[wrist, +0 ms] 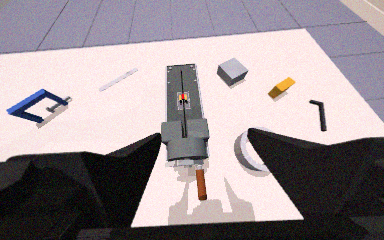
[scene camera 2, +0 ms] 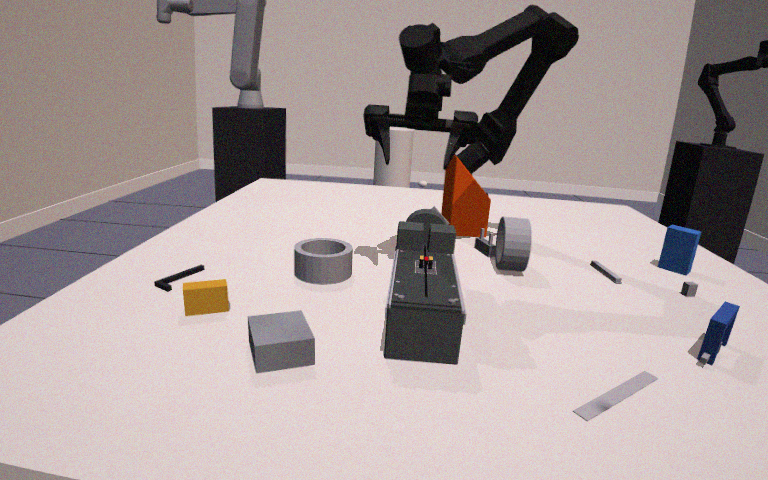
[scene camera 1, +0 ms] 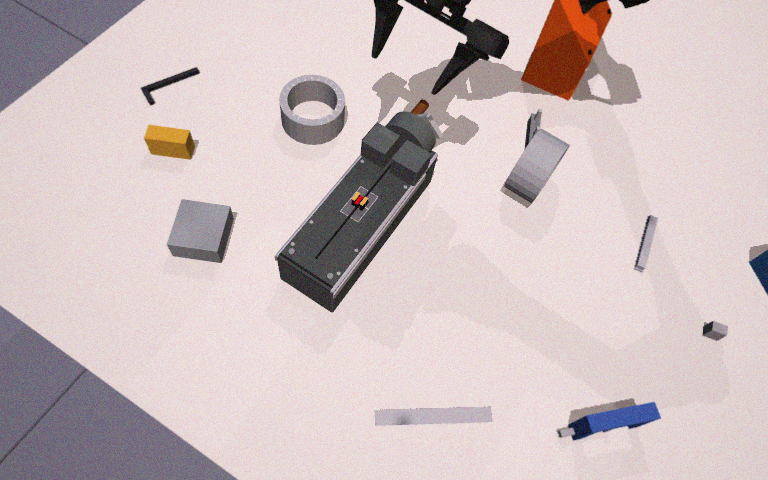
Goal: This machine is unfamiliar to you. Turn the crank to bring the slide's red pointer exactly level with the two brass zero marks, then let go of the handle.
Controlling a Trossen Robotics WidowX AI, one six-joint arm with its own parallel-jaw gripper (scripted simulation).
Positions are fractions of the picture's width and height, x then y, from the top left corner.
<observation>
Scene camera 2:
my gripper: 0.54,0.34
grey cube: 0.36,0.71
yellow block: 0.27,0.62
grey strip: 0.78,0.84
</observation>
